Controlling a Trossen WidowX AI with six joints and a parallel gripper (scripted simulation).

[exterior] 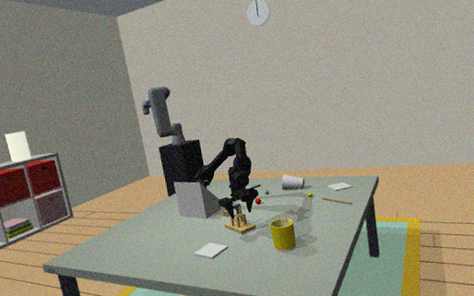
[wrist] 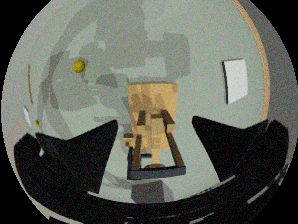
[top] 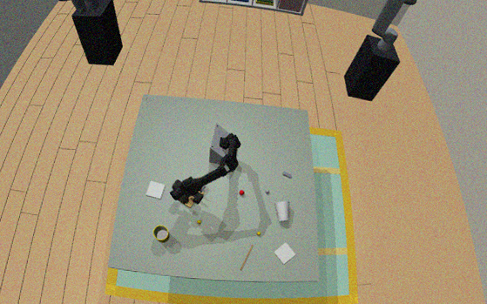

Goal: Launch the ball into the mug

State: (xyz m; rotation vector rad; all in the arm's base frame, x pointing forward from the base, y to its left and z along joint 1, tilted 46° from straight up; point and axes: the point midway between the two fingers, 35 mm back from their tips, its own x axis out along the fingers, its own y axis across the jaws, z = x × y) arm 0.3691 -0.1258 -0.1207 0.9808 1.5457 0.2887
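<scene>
My gripper tip is 330 mm to the right of the red ball, 90 mm past it and 50 mm above it. Round my gripper tip: wooden stick: 390 mm to the left, 320 mm ahead, 70 mm below; then yellow mug: 260 mm ahead, 120 mm to the right, 40 mm below; then wooden catapult: 60 mm behind, 50 mm to the left, 20 mm below.
</scene>
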